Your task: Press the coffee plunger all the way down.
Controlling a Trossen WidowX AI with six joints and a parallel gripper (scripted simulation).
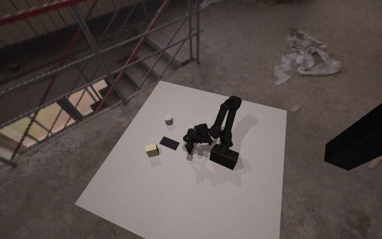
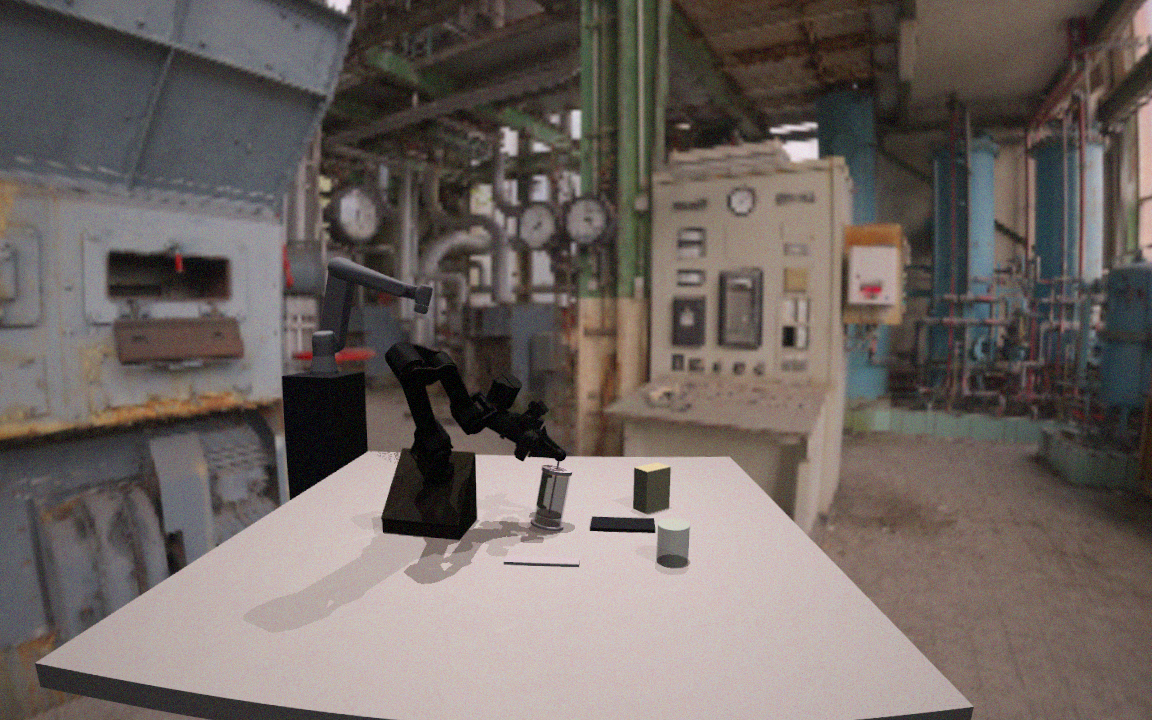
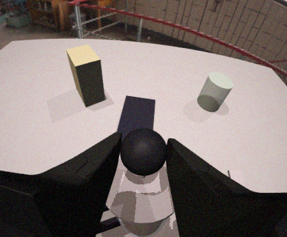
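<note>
Right now the coffee press is 8 cm below my gripper tip and 3 cm behind it. From my gripper tip the other things lie so: pale green cylinder 25 cm ahead, 15 cm to the right, 13 cm below.
</note>
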